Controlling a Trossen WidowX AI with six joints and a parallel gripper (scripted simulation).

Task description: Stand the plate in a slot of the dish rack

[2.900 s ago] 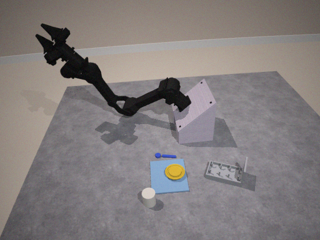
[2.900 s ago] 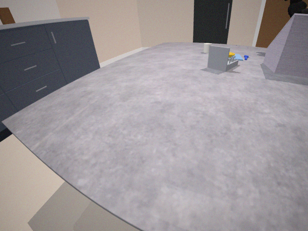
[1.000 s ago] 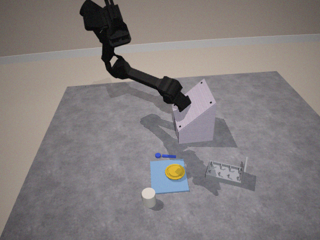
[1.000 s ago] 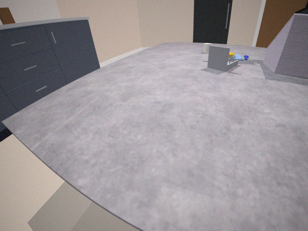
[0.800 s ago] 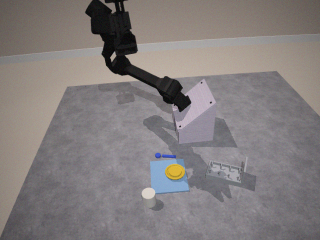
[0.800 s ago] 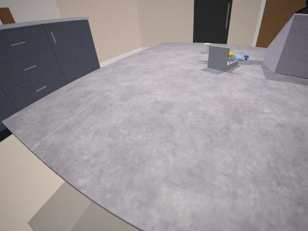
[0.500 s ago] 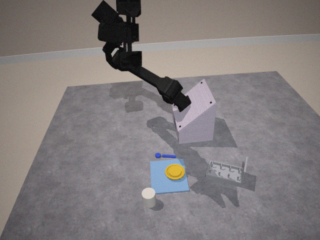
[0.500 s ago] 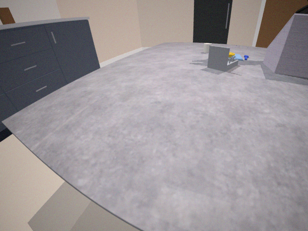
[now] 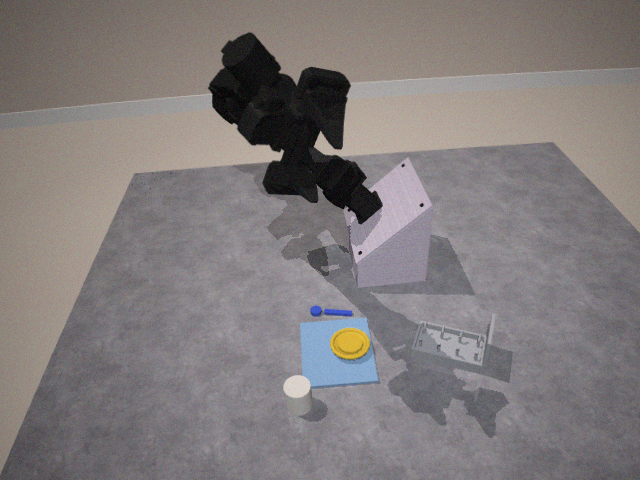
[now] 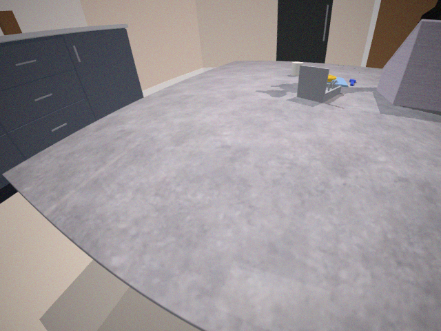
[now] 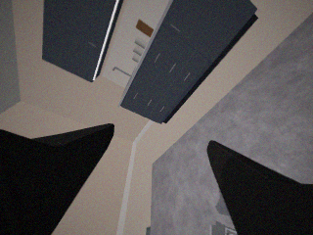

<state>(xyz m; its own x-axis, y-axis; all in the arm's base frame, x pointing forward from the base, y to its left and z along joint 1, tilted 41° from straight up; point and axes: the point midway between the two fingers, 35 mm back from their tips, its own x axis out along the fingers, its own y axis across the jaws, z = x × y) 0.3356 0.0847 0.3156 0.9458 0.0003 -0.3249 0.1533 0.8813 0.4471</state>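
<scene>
My gripper tip is 390 mm above the yellow plate, 70 mm past it and 40 mm to the right of it. The rest, counted from my gripper tip: white cup: 380 mm below, 70 mm to the right, 30 mm ahead; then light blue mat: 410 mm below, 70 mm behind, 10 mm to the left; then blue spoon: 410 mm below, 170 mm behind, 10 mm to the left.
</scene>
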